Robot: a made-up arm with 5 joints. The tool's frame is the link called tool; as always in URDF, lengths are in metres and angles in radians. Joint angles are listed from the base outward. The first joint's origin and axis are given. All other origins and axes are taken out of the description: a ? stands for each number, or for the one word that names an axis. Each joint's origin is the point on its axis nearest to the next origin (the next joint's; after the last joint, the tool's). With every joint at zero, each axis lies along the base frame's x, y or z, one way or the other. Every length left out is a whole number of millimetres.
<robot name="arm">
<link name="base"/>
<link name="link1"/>
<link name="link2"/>
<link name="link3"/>
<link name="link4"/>
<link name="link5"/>
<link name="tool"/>
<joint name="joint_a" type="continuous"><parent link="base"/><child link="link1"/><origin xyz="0 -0.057 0.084" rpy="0 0 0"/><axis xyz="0 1 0"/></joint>
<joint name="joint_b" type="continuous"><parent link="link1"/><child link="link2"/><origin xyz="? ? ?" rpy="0 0 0"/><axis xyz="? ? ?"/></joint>
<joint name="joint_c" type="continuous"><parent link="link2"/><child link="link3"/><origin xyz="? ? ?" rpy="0 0 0"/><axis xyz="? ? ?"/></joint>
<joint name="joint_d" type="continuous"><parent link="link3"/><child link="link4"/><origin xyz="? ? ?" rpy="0 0 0"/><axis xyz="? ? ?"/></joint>
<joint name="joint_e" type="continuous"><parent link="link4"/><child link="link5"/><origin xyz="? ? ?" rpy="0 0 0"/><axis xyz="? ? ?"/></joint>
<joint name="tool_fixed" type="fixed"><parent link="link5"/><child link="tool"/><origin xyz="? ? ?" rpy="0 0 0"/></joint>
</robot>
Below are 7 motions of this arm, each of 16 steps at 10 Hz.
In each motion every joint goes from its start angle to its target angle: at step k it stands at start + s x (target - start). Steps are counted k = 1, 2, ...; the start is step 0. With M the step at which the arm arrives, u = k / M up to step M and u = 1 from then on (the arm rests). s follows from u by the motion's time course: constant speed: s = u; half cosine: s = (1 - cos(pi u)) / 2; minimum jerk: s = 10 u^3 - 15 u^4 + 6 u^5.
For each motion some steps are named. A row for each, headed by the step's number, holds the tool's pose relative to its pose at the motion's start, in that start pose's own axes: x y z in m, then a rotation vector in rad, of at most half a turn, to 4 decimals.
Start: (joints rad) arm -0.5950 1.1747 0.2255 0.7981 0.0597
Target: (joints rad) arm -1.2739 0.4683 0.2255 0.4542 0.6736
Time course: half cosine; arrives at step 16
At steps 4, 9, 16:
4: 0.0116 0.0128 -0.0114 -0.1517 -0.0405 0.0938
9: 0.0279 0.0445 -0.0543 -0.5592 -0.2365 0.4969
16: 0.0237 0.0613 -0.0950 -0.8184 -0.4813 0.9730

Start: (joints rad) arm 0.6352 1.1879 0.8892 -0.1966 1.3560
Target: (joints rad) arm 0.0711 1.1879 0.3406 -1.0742 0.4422
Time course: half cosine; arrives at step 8
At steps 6, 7, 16:
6: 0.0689 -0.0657 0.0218 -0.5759 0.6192 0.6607
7: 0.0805 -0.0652 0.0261 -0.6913 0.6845 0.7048
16: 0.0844 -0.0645 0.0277 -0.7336 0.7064 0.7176

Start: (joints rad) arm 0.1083 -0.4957 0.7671 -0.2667 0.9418
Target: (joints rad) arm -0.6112 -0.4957 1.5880 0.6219 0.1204
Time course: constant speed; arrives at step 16
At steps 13, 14, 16:
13: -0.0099 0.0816 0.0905 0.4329 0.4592 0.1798
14: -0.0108 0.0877 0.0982 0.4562 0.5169 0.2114
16: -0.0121 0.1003 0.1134 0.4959 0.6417 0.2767

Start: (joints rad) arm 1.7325 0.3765 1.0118 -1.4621 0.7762
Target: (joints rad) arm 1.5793 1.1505 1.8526 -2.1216 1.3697
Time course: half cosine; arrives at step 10
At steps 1, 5, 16:
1: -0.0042 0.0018 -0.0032 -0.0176 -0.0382 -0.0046
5: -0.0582 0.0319 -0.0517 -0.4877 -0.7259 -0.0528
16: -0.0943 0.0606 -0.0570 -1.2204 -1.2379 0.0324

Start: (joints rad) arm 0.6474 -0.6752 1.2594 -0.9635 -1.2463
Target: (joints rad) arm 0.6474 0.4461 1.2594 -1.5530 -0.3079
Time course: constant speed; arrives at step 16
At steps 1, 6, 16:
1: 0.0070 0.0077 -0.0263 0.0467 -0.0957 -0.0336
6: 0.0589 0.0684 -0.1421 0.2687 -0.5387 -0.2498
16: 0.2166 0.2611 -0.2559 0.6104 -1.1756 -0.9076

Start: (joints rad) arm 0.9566 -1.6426 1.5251 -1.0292 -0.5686
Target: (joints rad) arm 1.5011 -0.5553 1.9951 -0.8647 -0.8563
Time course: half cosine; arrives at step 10
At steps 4, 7, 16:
4: 0.0148 0.0495 -0.0929 0.1266 -0.3973 -0.0676
7: 0.1005 0.1276 -0.1846 0.2925 -0.9058 -0.1230
16: 0.1550 0.1692 -0.2065 0.3735 -1.1287 -0.1480

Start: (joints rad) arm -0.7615 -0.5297 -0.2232 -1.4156 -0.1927
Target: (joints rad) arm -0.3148 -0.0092 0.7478 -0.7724 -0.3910
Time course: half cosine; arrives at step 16
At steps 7, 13, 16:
7: 0.1292 0.0526 -0.0652 0.3780 -0.3211 0.3935
13: 0.2485 0.1816 -0.0900 0.8473 -0.6312 0.9891
16: 0.2604 0.2059 -0.0894 0.9195 -0.6762 1.0917

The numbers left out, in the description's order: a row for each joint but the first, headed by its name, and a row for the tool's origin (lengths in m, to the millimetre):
joint_b: xyz 0.063 0 -0.077, axis 1 0 0
joint_c: xyz 0 -0.079 0.303, axis 0 0 1
joint_d: xyz -0.069 -0.049 0, axis 1 0 0
joint_e: xyz 0 -0.017 -0.069, axis 0 -1 0
tool: xyz -0.056 0 -0.014

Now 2 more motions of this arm.
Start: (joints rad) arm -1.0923 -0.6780 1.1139 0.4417 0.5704
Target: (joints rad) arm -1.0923 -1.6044 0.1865 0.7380 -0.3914
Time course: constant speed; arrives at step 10
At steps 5, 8, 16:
5: 0.0920 0.1323 -0.0339 -0.3346 0.5556 -0.4984
8: 0.1471 0.1914 -0.1041 -0.5033 0.7703 -0.8082
16: 0.1753 0.2153 -0.1663 -0.6035 0.8583 -1.0067

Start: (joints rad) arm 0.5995 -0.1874 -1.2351 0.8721 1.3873
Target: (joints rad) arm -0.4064 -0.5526 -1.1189 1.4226 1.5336
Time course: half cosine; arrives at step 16
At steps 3, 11, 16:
3: 0.0090 0.0044 0.0103 0.0593 -0.0535 -0.1056
11: 0.0787 -0.0040 0.1215 0.5238 -0.5076 -0.9512
16: 0.0896 -0.0233 0.1627 0.6678 -0.6578 -1.2089

